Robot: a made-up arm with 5 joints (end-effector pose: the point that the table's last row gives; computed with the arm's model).
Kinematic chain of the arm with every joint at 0, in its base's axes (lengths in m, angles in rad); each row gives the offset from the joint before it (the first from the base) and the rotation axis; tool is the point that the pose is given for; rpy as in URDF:
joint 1: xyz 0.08 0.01 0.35 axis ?
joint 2: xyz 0 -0.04 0.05 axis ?
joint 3: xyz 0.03 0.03 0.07 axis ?
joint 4: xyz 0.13 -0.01 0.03 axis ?
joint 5: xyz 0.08 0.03 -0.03 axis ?
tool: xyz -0.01 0.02 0 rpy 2.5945 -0.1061 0.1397
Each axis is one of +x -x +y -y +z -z.
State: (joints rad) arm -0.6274 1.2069 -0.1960 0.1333 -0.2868
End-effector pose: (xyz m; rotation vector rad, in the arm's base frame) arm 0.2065 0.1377 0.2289 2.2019 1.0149 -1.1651
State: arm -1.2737 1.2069 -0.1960 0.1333 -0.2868
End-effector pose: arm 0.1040 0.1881 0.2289 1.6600 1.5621 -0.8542
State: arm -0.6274 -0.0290 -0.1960 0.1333 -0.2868
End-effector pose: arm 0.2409 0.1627 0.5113 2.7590 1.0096 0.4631
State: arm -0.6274 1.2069 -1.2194 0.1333 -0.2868
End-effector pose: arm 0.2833 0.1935 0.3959 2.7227 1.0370 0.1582
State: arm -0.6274 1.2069 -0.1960 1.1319 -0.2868
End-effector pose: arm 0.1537 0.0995 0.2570 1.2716 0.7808 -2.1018
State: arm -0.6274 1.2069 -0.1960 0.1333 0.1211
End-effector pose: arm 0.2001 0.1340 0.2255 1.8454 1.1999 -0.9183
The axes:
joint 1: -z
joint 2: +y
joint 3: +y
joint 4: +y
joint 5: -x

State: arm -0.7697 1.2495 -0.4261 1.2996 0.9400
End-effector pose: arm 0.1440 0.1024 0.2833 0.3154 1.7765 -1.1765
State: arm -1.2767 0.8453 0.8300 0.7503 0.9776
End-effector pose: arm 0.0612 0.0211 0.2808 -0.4010 1.6940 -1.0382
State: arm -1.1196 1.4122 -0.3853 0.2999 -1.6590
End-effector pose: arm 0.1484 0.1701 0.2154 -2.3231 -0.2795 1.7662
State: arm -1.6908 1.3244 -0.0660 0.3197 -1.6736
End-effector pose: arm 0.0562 0.1412 0.2036 2.0758 0.6548 -1.7979
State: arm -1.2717 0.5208 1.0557 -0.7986 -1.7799
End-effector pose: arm 0.1135 0.1385 0.2591 -2.0591 -0.7271 1.3281
